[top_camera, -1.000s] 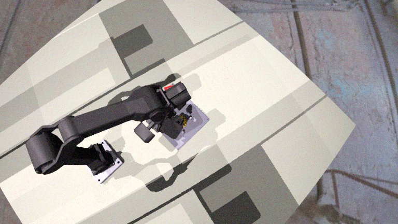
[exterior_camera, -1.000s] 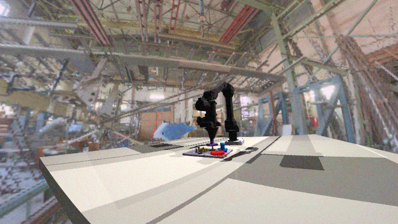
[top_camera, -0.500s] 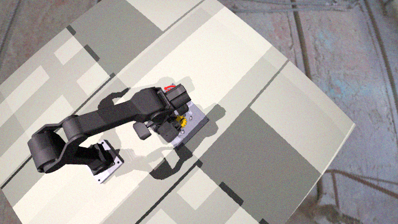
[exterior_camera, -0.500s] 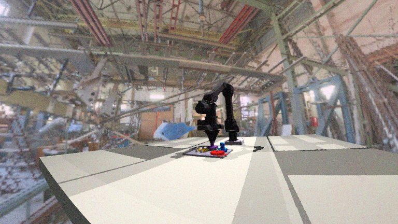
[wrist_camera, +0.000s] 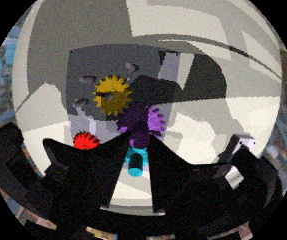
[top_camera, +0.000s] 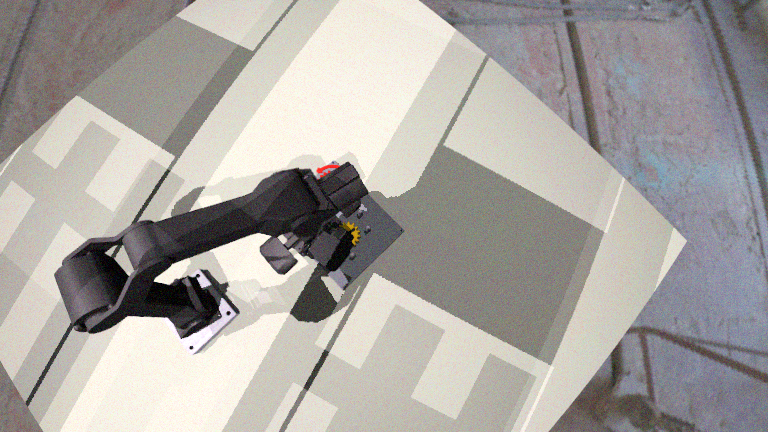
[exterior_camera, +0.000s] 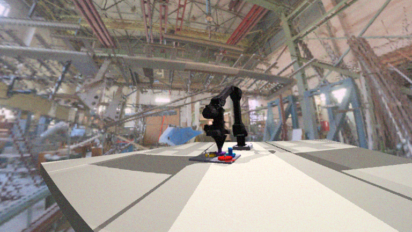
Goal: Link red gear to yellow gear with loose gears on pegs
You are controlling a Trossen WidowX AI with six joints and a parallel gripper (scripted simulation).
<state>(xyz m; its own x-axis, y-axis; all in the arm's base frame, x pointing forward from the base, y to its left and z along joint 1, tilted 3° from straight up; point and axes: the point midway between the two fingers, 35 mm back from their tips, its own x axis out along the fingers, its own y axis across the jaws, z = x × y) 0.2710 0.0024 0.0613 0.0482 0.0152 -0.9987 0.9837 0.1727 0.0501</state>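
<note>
The purple gear is 10 mm below my gripper tip. Also, from my gripper tip: teal gear (10 mm behind, 50 mm to the left, 20 mm below); then blue gear (30 mm ahead, 80 mm to the left, 20 mm below); then yellow gear (50 mm ahead, 30 mm to the right, 20 mm below).
</note>
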